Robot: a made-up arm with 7 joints. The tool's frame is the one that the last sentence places.
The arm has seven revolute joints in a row. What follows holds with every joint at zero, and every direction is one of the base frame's.
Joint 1 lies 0.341 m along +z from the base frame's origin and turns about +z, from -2.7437 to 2.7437 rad.
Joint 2 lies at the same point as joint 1 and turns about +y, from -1.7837 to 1.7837 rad.
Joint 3 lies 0.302 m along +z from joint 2 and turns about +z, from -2.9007 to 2.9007 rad.
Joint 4 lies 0.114 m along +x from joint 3 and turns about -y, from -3.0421 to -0.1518 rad.
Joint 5 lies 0.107 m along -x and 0.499 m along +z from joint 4 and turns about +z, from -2.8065 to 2.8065 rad.
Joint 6 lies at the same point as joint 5 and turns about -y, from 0.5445 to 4.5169 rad.
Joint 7 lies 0.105 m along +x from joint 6 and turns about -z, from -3.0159 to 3.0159 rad.
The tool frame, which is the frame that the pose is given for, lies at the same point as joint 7; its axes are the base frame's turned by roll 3.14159, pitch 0 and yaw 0 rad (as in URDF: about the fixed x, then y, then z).
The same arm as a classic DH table. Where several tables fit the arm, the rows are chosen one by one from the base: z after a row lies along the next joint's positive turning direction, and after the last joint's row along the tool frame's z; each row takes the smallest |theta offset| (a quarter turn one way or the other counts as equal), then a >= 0, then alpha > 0; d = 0 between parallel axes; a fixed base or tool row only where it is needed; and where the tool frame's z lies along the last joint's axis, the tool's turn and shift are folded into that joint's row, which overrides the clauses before.
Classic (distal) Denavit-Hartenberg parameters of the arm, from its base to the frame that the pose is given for. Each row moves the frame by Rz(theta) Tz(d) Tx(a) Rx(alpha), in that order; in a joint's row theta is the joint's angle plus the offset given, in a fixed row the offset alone. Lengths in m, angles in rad.
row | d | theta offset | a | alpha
joint 1 | 0.341 | 0 | 0 | -1.5708
joint 2 | 0 | 0 | 0 | 1.5708
joint 3 | 0.302 | 0 | 0.114 | 1.5708
joint 4 | 0 | 0 | -0.107 | -1.5708
joint 5 | 0.499 | 0 | 0 | 1.5708
joint 6 | 0 | 0 | 0.105 | 1.5708
joint 7 | 0 | 0 | 0 | 0
Joint limits (rad, base to tool): -2.7437..2.7437 -1.7837..1.7837 -2.9007..2.9007 -3.0421..-0.1518 -2.8065..2.8065 0.5445..4.5169 -3.0159..3.0159

